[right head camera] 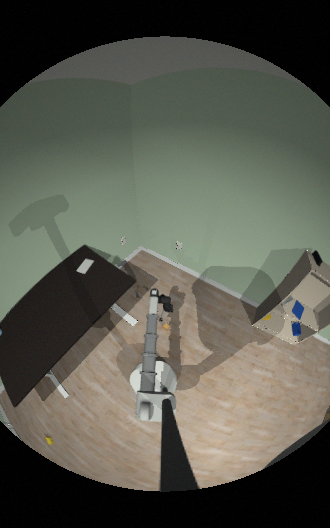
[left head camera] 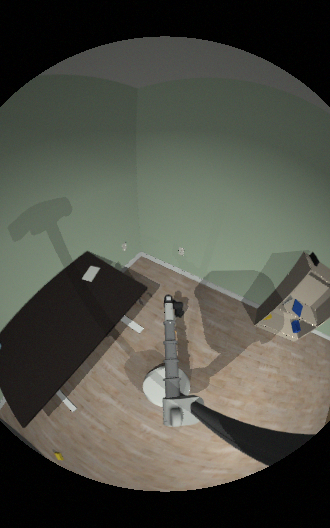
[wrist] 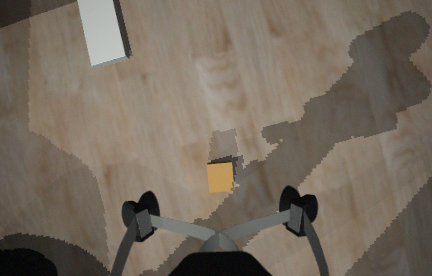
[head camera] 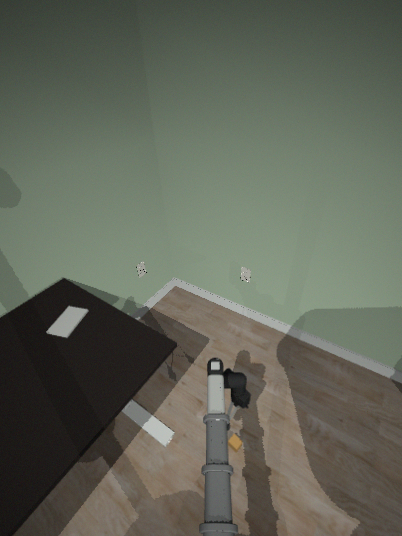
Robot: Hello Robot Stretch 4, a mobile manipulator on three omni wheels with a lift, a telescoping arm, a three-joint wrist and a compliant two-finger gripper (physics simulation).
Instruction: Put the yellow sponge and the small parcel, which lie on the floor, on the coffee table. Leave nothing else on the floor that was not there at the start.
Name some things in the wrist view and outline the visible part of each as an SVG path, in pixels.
The gripper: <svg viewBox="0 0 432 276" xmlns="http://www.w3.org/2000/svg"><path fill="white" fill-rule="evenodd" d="M317 199L315 195L311 194L301 197L295 188L286 186L280 197L278 213L246 221L218 232L204 226L160 217L157 198L152 191L147 191L140 197L138 203L135 201L125 201L123 203L122 219L128 229L119 246L110 276L122 276L133 242L145 241L158 228L205 240L199 252L187 255L168 276L272 276L250 253L239 251L238 246L233 240L279 224L286 226L287 230L298 237L307 236L319 268L320 276L329 276L328 266L319 238L311 224L316 219L318 213ZM213 252L218 247L221 247L224 250L226 250L225 252Z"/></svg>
A small brown parcel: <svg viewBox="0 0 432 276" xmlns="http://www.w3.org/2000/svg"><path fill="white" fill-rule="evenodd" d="M231 160L207 163L209 193L235 191Z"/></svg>
